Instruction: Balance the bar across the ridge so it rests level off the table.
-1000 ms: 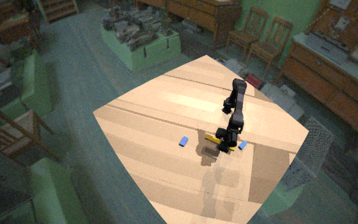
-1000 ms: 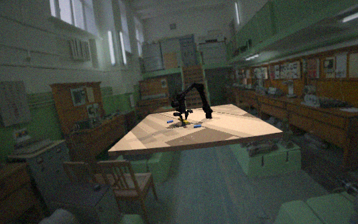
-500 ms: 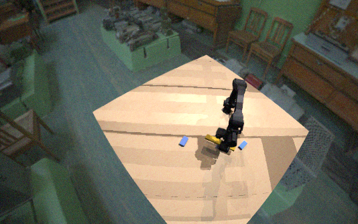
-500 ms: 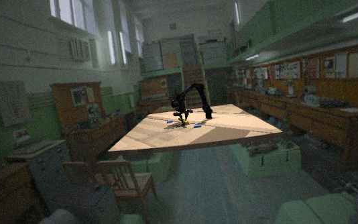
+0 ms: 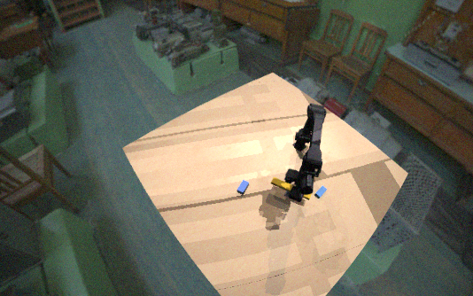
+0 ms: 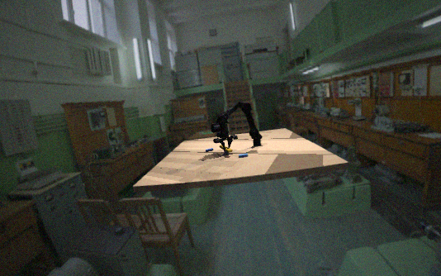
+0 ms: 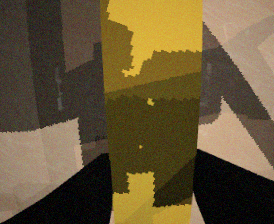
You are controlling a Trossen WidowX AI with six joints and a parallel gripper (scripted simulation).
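Right now my gripper tip is 1 cm short of the bar and 3 cm to the left of it. From my gripper tip the other things lie so: ridge (1 cm ahead, 3 cm to the right, 1 cm below).
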